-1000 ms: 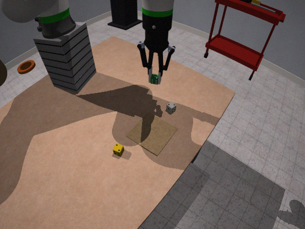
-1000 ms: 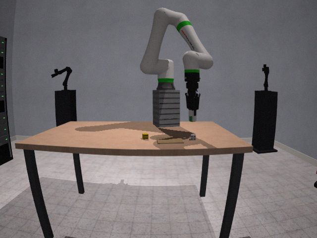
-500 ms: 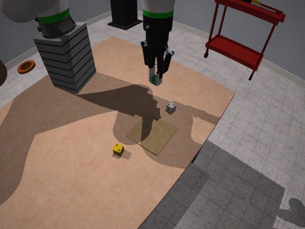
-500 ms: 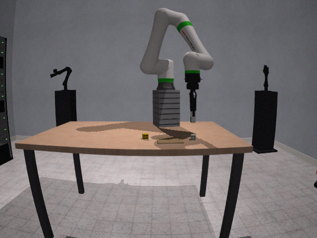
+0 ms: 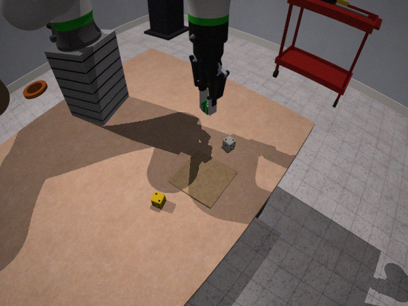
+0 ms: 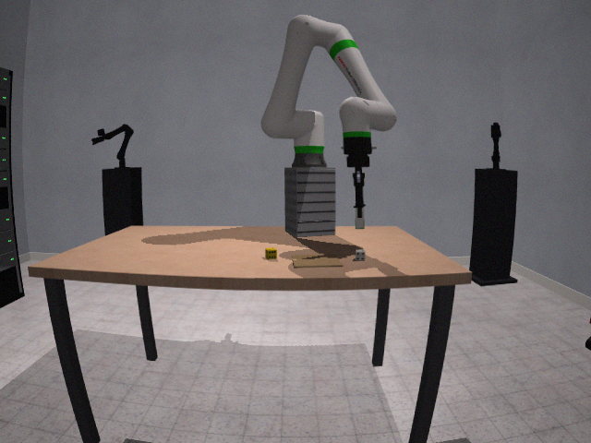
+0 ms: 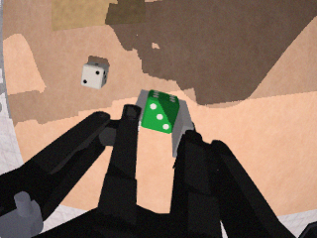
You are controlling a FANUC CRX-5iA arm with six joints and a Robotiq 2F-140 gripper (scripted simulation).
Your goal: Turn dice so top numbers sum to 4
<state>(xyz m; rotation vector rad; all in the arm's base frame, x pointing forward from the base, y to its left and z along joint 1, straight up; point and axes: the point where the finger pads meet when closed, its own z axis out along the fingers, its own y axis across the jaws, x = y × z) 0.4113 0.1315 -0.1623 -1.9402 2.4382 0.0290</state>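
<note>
The green die is 20 mm below my hand. From my hand the other things lie so: white die (90 mm ahead, 20 mm to the right, 110 mm below); yellow die (50 mm ahead, 290 mm to the right, 110 mm below); tan mat (100 mm ahead, 150 mm to the right, 120 mm below).
</note>
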